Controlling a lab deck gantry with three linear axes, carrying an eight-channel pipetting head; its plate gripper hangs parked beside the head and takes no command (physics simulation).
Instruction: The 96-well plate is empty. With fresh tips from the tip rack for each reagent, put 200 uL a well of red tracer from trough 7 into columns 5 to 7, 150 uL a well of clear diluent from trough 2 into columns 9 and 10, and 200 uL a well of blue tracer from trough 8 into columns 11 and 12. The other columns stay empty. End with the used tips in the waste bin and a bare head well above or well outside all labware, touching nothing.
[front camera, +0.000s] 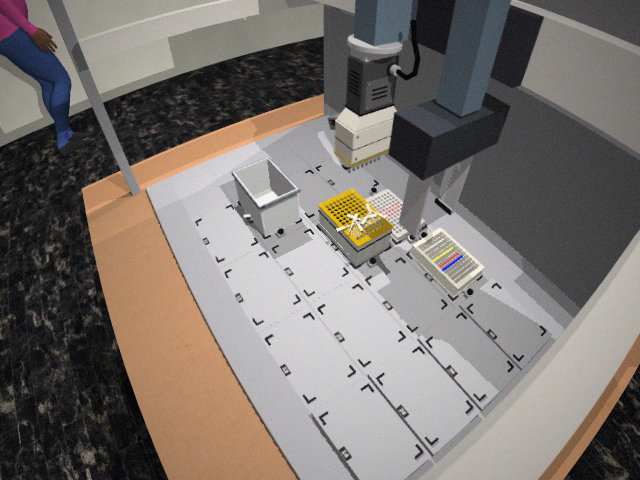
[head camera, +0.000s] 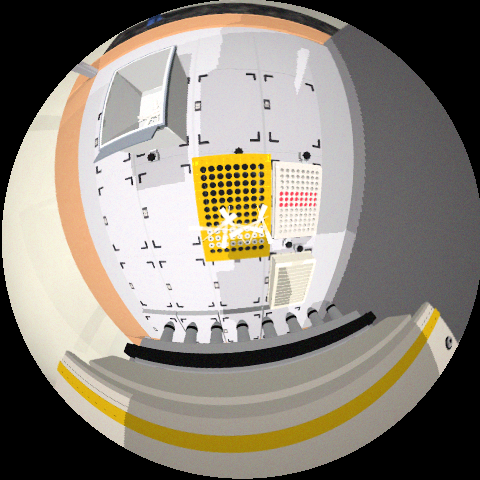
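Observation:
The pipetting head (front camera: 364, 136) hangs high over the far deck. Its nozzles (front camera: 364, 164) (head camera: 242, 331) are bare. The parked plate gripper (front camera: 429, 219) has its fingers apart, nothing between them. The 96-well plate (front camera: 400, 236) (head camera: 297, 235) shows red wells (head camera: 298, 199) in three middle columns; its other wells look pale. The yellow tip rack (front camera: 326, 207) (head camera: 198, 161) has many dark empty holes and a few columns of pale tips near one end. Loose white tips (front camera: 355, 222) (head camera: 227, 225) lie crossed on top. The trough rack (front camera: 423, 263) (head camera: 271, 290) shows yellow, red and blue troughs in the front view.
The waste bin (front camera: 281, 217) (head camera: 177, 127) stands on the other side of the tip rack, with white tips (head camera: 148, 119) inside. Dark knobs (front camera: 280, 231) (head camera: 151, 156) stand on the deck. A dark wall (head camera: 415, 175) runs along one side. A person (front camera: 43, 77) stands outside the deck.

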